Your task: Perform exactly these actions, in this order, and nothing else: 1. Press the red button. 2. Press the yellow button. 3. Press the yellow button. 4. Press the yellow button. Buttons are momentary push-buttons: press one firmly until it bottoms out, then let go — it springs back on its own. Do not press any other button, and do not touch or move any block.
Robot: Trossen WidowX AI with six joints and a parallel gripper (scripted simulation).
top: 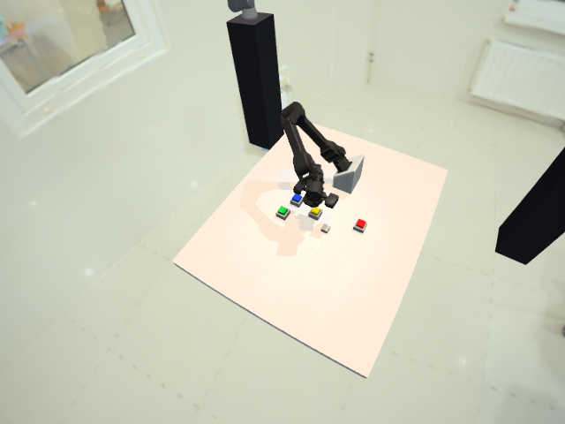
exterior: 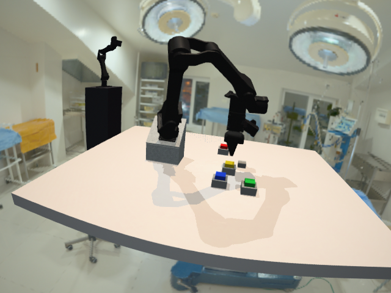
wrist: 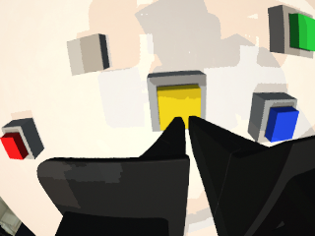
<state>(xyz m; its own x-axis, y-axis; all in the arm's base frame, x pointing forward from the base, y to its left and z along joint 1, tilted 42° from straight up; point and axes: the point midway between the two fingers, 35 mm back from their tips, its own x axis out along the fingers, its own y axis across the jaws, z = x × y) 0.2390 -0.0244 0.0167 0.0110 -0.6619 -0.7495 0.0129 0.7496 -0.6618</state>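
Now: the yellow button 30 mm below my gripper tip. From my gripper tip the other things lie so: small grey block: 50 mm ahead, 80 mm to the left, 60 mm below; then blue button: 30 mm behind, 110 mm to the right, 30 mm below; then green button: 70 mm ahead, 130 mm to the right, 30 mm below.
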